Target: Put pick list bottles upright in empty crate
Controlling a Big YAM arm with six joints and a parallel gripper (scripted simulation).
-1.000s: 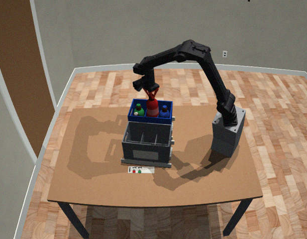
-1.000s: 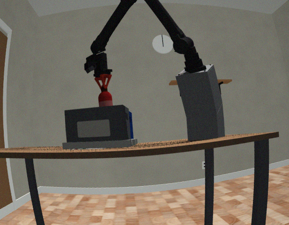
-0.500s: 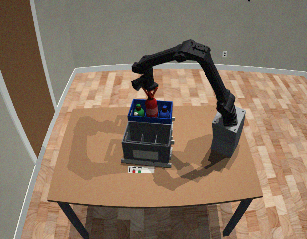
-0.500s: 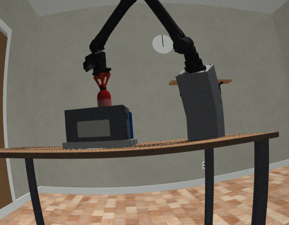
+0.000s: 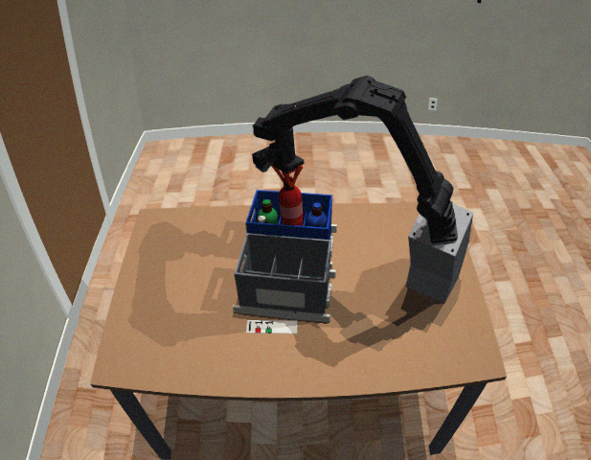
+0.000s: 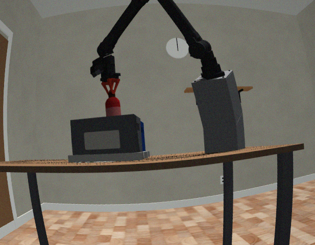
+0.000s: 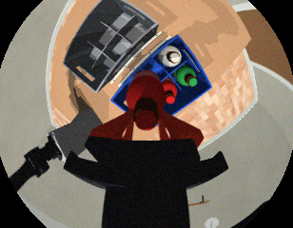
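My hand is 6 cm above the red-labelled bottle. Round my hand: blue-labelled bottle: 23 cm below, 9 cm to the right, 9 cm behind; grey crate: 24 cm below, 19 cm to the left; green-labelled bottle: 23 cm below, 10 cm to the right, 9 cm ahead.
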